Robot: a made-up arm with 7 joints.
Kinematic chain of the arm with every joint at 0, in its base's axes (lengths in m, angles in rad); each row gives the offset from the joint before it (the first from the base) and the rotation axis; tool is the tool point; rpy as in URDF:
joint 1: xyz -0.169 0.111 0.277 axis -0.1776 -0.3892 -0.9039
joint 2: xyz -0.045 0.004 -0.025 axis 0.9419 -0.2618 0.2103
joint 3: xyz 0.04 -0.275 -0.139 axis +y
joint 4: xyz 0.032 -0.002 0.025 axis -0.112 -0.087 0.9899
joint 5: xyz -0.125 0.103 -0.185 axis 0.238 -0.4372 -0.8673
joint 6: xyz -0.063 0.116 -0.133 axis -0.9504 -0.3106 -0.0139
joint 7: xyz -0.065 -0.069 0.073 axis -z
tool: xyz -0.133 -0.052 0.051 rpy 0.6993 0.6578 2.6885
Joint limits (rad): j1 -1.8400..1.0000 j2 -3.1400..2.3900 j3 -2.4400..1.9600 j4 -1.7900..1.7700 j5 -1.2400..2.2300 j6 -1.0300..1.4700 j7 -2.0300..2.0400
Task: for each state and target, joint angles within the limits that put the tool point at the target. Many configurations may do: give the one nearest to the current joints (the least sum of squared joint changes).
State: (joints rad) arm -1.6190 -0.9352 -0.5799 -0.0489 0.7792 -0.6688 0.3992
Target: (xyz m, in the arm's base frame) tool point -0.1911 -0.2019 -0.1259
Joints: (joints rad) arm -1.5059 -0.6785 -0.4617 -0.1110 0.7888 -0.6240 0.4044
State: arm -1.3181 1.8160 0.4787 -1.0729 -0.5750 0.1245 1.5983
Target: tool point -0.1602 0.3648 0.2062
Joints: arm -0.5583 0.9195 0.2636 -1.5589 -0.7761 -0.4665 1.7657
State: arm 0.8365 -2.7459 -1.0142 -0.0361 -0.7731 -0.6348 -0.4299
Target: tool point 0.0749 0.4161 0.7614
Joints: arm 0.8841 -3.1052 -0.9788 0.2932 -0.6623 -0.9221 -0.4605
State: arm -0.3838 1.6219 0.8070 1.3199 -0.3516 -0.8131 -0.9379
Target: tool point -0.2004 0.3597 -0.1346
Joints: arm -0.3608 1.6225 0.9763 0.9359 -0.8382 -0.0485 -1.3567
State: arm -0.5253 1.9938 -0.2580 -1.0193 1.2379 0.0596 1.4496
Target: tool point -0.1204 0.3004 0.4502
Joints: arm -0.6191 1.8643 -0.2843 -0.6224 1.1975 -0.2090 1.5562
